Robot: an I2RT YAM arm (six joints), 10 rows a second.
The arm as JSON. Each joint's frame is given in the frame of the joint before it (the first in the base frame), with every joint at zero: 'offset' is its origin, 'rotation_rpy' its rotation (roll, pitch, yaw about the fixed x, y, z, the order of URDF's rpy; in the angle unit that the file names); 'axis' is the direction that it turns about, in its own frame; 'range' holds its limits. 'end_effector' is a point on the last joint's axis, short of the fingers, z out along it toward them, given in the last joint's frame.
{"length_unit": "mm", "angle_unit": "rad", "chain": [
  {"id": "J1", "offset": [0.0, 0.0, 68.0], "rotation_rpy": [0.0, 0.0, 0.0], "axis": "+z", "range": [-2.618, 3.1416]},
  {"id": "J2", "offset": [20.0, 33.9, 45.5], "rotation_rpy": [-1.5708, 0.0, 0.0], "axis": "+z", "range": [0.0, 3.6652]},
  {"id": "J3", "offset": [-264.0, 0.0, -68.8], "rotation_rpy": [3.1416, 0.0, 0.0], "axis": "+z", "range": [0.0, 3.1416]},
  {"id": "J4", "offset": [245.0, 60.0, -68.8], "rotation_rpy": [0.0, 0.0, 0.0], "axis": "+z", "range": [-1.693, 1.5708]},
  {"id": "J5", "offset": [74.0, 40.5, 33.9], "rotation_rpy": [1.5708, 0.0, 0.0], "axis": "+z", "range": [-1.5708, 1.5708]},
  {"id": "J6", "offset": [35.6, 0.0, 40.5], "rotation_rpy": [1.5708, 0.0, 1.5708], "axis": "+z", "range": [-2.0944, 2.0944]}
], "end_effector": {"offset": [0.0, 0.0, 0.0], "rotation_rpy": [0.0, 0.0, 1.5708]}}
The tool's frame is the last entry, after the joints.
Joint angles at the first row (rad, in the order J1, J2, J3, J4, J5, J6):
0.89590 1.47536 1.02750 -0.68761 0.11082 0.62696
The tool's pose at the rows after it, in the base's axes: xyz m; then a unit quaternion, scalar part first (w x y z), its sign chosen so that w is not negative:
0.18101 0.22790 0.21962 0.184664 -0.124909 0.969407 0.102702
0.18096 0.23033 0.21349 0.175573 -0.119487 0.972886 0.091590
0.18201 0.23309 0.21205 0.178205 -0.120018 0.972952 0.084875
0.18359 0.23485 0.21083 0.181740 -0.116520 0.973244 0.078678
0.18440 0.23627 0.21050 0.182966 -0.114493 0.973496 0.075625
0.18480 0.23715 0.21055 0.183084 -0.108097 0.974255 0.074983
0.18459 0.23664 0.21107 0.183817 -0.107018 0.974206 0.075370
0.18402 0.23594 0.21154 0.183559 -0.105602 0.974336 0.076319
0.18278 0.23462 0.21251 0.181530 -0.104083 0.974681 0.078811
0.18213 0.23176 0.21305 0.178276 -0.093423 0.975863 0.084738
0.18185 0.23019 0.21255 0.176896 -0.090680 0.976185 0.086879
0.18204 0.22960 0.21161 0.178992 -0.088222 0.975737 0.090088
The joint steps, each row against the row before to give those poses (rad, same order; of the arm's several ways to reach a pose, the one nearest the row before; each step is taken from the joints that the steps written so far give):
0.01753 0.02555 0.00535 -0.00383 0.00266 0.00647
0.00612 0.02366 0.00231 -0.00916 0.00764 0.01833
0.00457 0.01448 0.00872 -0.00035 0.01449 0.00113
0.00113 0.01183 0.00689 0.00075 0.01526 0.00571
0.00154 0.00763 0.00648 -0.00191 0.00725 0.00459
0.00114 0.00422 0.00461 -0.00229 0.00381 0.01373
-0.00037 -0.00306 -0.00116 -0.00038 0.00077 0.00154
-0.00001 -0.00419 -0.00230 -0.00112 -0.00115 0.00304
0.00000 -0.00802 -0.00382 -0.00382 -0.00572 0.00419
-0.00534 -0.01183 -0.00952 0.00074 -0.01068 0.01832
-0.00306 -0.00534 -0.00726 0.00306 -0.00497 0.00342
-0.00188 -0.00306 -0.00800 0.01257 -0.00113 0.00270

